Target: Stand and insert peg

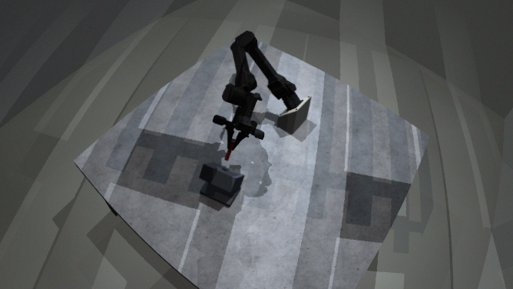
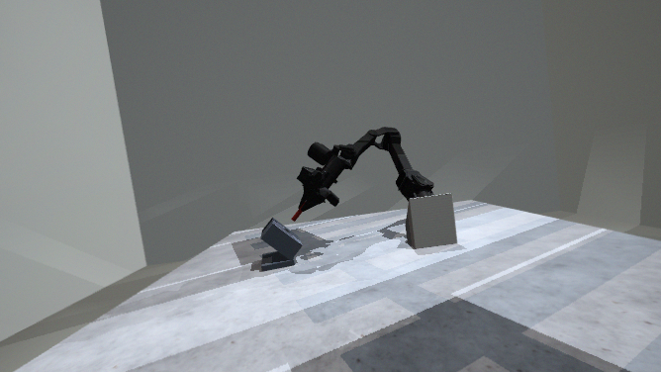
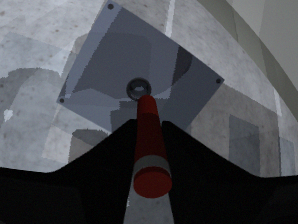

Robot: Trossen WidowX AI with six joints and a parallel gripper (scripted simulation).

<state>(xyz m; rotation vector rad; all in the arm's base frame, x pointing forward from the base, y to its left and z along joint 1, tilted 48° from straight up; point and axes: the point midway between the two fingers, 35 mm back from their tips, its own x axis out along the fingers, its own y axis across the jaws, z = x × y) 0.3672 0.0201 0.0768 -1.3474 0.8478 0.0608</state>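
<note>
My gripper tip is 70 mm short of the dark sloped panel, 20 mm to the right of it and 80 mm above it. From my gripper tip the other things lie so: dark base plate 90 mm ahead, 20 mm to the left, 140 mm below; red peg 10 mm behind, 10 mm above.
</note>
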